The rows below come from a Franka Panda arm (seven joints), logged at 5 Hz.
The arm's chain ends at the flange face. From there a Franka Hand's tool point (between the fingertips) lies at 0.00 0.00 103.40 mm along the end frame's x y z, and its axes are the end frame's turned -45 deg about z.
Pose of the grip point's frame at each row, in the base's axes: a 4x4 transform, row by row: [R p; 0 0 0 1], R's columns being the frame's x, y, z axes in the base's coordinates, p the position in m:
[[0.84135 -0.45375 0.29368 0.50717], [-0.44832 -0.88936 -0.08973 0.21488], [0.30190 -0.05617 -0.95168 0.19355], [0 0 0 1]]
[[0.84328 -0.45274 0.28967 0.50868], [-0.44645 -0.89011 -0.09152 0.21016], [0.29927 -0.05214 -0.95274 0.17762], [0 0 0 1]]
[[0.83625 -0.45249 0.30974 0.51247], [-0.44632 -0.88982 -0.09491 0.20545], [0.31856 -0.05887 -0.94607 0.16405], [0 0 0 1]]
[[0.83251 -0.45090 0.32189 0.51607], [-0.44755 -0.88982 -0.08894 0.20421], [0.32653 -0.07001 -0.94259 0.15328], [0 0 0 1]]
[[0.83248 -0.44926 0.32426 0.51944], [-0.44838 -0.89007 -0.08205 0.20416], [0.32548 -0.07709 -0.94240 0.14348], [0 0 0 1]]
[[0.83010 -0.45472 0.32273 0.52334], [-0.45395 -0.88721 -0.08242 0.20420], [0.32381 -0.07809 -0.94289 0.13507], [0 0 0 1]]
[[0.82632 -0.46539 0.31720 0.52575], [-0.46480 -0.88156 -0.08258 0.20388], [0.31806 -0.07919 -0.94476 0.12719], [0 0 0 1]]
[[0.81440 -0.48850 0.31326 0.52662], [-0.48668 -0.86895 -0.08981 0.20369], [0.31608 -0.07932 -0.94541 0.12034], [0 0 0 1]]
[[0.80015 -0.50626 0.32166 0.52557], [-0.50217 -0.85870 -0.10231 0.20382], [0.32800 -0.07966 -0.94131 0.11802], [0 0 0 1]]
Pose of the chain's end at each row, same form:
[[0.27407 -0.91577 0.29368 0.47680], [-0.94588 -0.31186 -0.08973 0.22416], [0.17376 -0.25319 -0.95168 0.29195], [0 0 0 1]]
[[0.27615 -0.91642 0.28967 0.47873], [-0.94509 -0.31371 -0.09152 0.21962], [0.17475 -0.24848 -0.95274 0.27613], [0 0 0 1]]
[[0.27136 -0.91128 0.30974 0.48044], [-0.94479 -0.31360 -0.09491 0.21526], [0.18363 -0.26688 -0.94607 0.26187], [0 0 0 1]]
[[0.26984 -0.90751 0.32189 0.48279], [-0.94566 -0.31273 -0.08894 0.21341], [0.18139 -0.28040 -0.94259 0.25074], [0 0 0 1]]
[[0.27098 -0.90633 0.32426 0.48591], [-0.94643 -0.31232 -0.08205 0.21264], [0.17564 -0.28466 -0.94240 0.24092], [0 0 0 1]]
[[0.26543 -0.90850 0.32273 0.48997], [-0.94834 -0.30636 -0.08242 0.21272], [0.17375 -0.28419 -0.94289 0.23256], [0 0 0 1]]
[[0.25522 -0.91338 0.31720 0.49295], [-0.95202 -0.29469 -0.08258 0.21242], [0.16891 -0.28090 -0.94476 0.22488], [0 0 0 1]]
[[0.23045 -0.92129 0.31326 0.49423], [-0.95858 -0.27031 -0.08981 0.21298], [0.16741 -0.27959 -0.94541 0.21810], [0 0 0 1]]
[[0.20781 -0.92377 0.32166 0.49231], [-0.96228 -0.25210 -0.10231 0.21440], [0.17560 -0.28826 -0.94131 0.21535], [0 0 0 1]]

